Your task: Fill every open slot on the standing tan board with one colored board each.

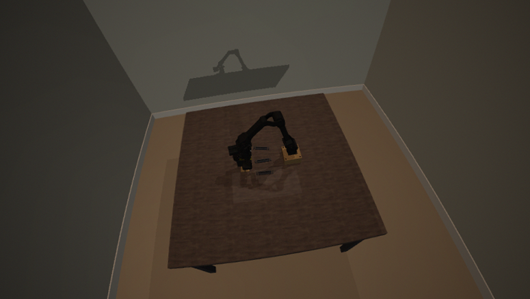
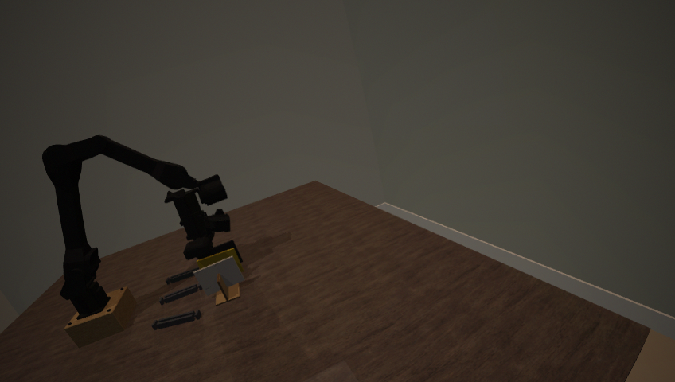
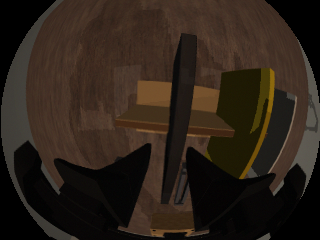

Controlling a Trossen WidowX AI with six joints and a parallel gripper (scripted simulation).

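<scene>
The dark board is 30 mm ahead of my gripper tip. The rest, counted from my gripper tip: tan board (30 mm ahead, 50 mm to the right, 20 mm below); yellow board (30 mm ahead, 50 mm to the right).
</scene>
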